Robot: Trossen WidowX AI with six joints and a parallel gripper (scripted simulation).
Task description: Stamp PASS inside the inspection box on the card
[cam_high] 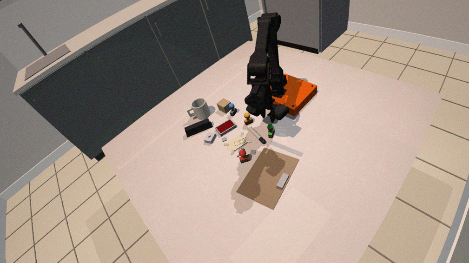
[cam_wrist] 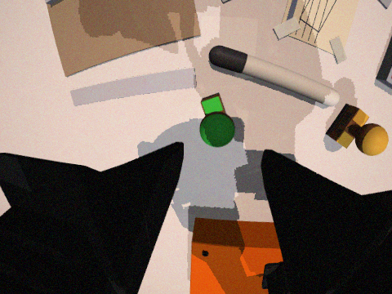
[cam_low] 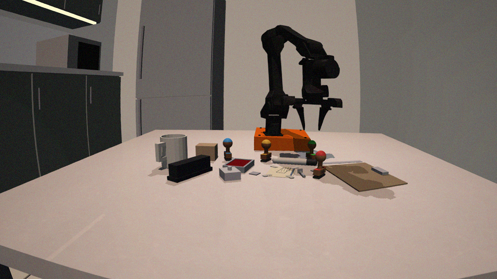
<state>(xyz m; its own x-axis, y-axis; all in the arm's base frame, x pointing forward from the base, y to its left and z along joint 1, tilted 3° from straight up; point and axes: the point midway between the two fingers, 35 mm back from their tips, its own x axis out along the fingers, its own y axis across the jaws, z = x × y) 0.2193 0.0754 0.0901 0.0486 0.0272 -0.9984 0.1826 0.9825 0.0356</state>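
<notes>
My gripper tip is now 80 mm above the green-knobbed stamp. The rest, counted from my gripper tip: cream card: 110 mm to the right, 110 mm ahead, 100 mm below; then yellow-knobbed stamp: 140 mm to the right, 80 mm below, 20 mm behind; then marker: 90 mm below, 40 mm to the right, 40 mm ahead.
</notes>
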